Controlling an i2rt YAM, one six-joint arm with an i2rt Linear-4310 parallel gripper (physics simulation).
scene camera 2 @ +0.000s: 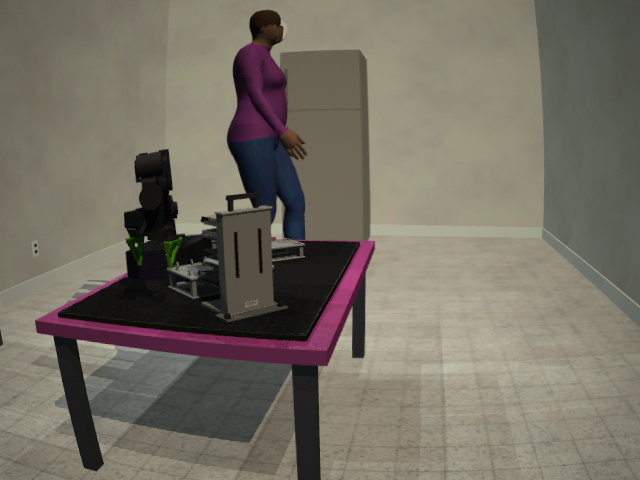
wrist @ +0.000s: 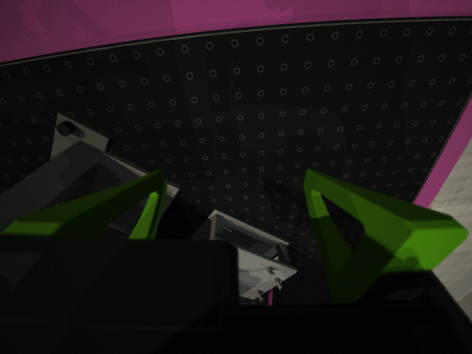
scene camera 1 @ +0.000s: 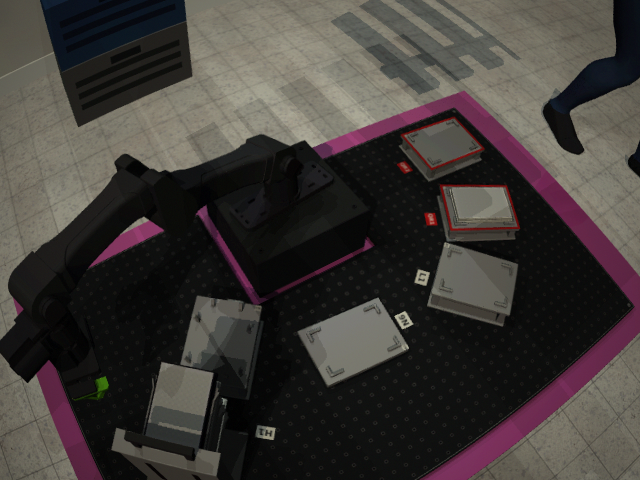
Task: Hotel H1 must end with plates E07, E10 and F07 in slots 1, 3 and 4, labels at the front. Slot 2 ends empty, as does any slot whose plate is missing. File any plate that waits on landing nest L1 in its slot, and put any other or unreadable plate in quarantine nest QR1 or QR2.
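Places are measured from the arm's base along level axes (x ahead, y left, z up), in millimetres.
Pixels of known places: gripper, between the fingertips: point(scene camera 2: 154, 266) point(wrist: 235, 177) point(scene camera 1: 91, 372); arm's base, origin of its link: point(scene camera 1: 282, 196).
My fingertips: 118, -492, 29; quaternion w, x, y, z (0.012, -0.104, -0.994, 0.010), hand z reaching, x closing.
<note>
Ahead of a thing's pixels: the offset from my fingertips to its top centre, as dx, dy, dz. "spot": to the spot under its first point.
My gripper point(scene camera 1: 92, 391) point(scene camera 2: 155, 264) point(wrist: 235, 177) is open and empty, above the table's edge area beside hotel H1 point(scene camera 1: 206, 463) point(scene camera 2: 248, 258) point(wrist: 90, 138). The hotel stands upright, its slotted wall facing scene camera 2. A pale plate-like top {spot: +167, +108, +109} point(scene camera 1: 181, 395) shows in it, with edges below; slot contents and labels cannot be read. Landing nest L1 {+231, +687, -66} point(scene camera 1: 478, 276) is a raised grey stand with no plate on it. Quarantine nest QR1 {+112, +831, -76} point(scene camera 1: 485, 228) bears a pale plate {+112, +831, -68} point(scene camera 1: 479, 202), its label unreadable. Quarantine nest QR2 {-69, +906, -76} point(scene camera 1: 442, 143) is empty.
An unlabelled raised nest with pegs {+46, +234, -46} point(scene camera 1: 222, 335) point(scene camera 2: 193, 271) point(wrist: 262, 270) stands right beside the hotel. A low flat nest N6 {+166, +435, -104} point(scene camera 1: 354, 341) lies between it and L1. The arm's black base point(scene camera 1: 310, 242) stands behind them. A person point(scene camera 2: 258, 98) is beyond the table.
</note>
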